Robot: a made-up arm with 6 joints.
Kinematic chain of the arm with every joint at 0, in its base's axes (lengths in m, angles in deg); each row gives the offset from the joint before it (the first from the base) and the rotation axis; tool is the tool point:
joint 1: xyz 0 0 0.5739 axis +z
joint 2: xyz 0.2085 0 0 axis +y
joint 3: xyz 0 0 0.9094 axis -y
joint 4: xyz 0 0 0.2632 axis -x
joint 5: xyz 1.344 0 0 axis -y
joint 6: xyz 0.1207 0 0 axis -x
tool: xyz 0 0 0
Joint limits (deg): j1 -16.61..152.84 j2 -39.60..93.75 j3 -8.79..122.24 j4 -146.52..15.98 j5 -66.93..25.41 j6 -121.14..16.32
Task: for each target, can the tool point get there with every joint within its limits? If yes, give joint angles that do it. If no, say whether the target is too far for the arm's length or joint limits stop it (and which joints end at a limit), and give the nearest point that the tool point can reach.
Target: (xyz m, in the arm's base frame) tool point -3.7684 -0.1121 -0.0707
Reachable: no: too far | nearest point -2.2651 1.0403 0.1465 | short by 1.907 m
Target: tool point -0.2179 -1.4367 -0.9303
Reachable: no: joint limits stop it (at a limit: joint 1, joint 2, joint 3, joint 4, joint 5) | nearest point 0.9175 -0.3056 -0.8777 | short by 1.604 m
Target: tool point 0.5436 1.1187 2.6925
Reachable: yes | joints 62.16 22.22 75.90 -33.35 -39.01 -83.00
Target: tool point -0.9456 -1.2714 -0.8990
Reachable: no: joint limits stop it (at a limit: joint 1, joint 2, joint 3, joint 5) | nearest point -0.9544 0.3783 -0.8899 | short by 1.650 m
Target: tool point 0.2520 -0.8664 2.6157
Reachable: yes | joints 108.52 -11.83 107.55 -57.14 -20.96 -20.60
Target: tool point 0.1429 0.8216 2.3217
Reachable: yes | joints 75.27 -29.35 4.42 -48.31 -51.65 -87.02
